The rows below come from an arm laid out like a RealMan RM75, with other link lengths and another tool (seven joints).
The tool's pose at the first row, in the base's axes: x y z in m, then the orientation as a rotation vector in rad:
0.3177, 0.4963, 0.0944, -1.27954, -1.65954, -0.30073
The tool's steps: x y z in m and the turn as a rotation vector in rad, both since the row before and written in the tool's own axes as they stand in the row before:
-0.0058, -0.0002, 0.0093, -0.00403, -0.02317, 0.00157
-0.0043, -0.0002, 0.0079, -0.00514, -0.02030, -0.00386
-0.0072, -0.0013, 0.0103, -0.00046, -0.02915, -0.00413
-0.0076, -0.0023, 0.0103, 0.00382, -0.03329, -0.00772
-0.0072, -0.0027, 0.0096, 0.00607, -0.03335, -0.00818
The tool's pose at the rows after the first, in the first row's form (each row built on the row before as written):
0.3123, 0.4991, 0.0853, -1.29169, -1.67817, -0.28943
0.3078, 0.5017, 0.0780, -1.29927, -1.69818, -0.28396
0.3011, 0.5035, 0.0674, -1.30613, -1.72554, -0.26903
0.2937, 0.5043, 0.0567, -1.30811, -1.75852, -0.24959
0.2865, 0.5044, 0.0467, -1.30782, -1.79161, -0.22806

